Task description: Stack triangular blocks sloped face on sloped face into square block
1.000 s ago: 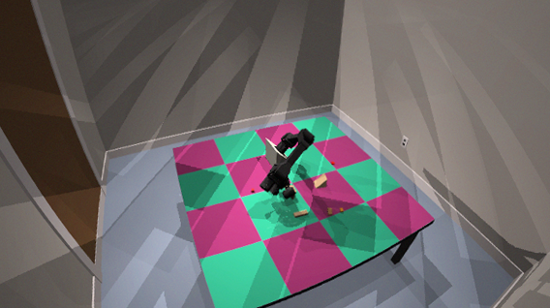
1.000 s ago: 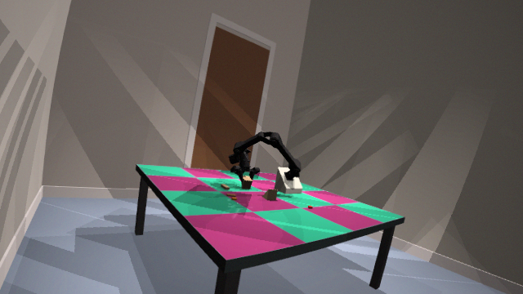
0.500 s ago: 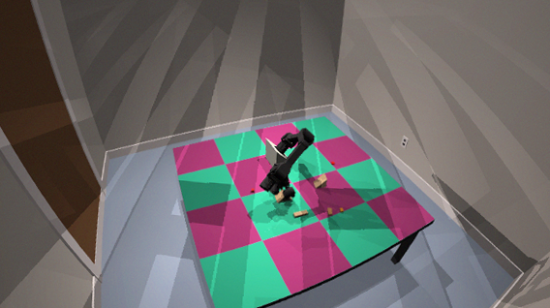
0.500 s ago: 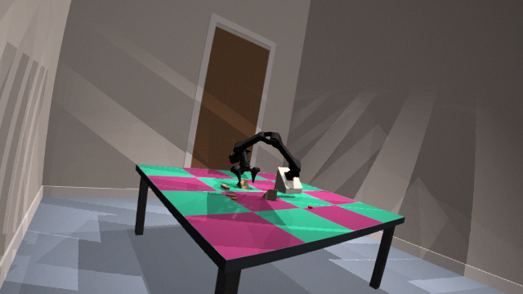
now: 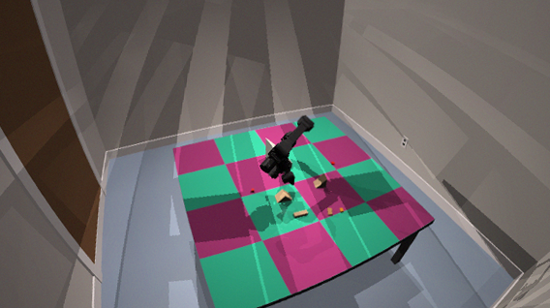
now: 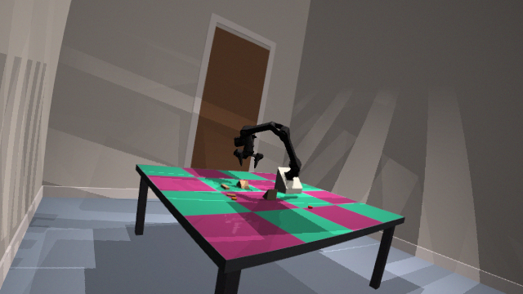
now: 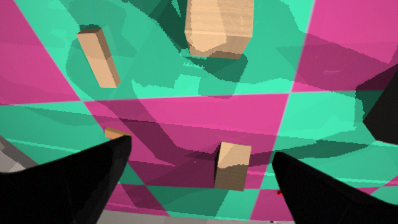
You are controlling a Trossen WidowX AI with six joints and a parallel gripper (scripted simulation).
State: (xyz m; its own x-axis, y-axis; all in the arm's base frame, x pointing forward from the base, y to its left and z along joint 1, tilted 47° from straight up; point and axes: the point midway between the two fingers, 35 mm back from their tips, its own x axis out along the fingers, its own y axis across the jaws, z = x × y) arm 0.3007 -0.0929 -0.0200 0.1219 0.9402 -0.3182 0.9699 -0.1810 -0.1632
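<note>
The triangular block is 1 cm behind my gripper tip, 4 cm to the right of it and 11 cm below it. From my gripper tip the other things lie so: flat wooden bar (14 cm ahead, 13 cm below); then tiny red piece (12 cm behind, 18 cm to the right, 13 cm below).
</note>
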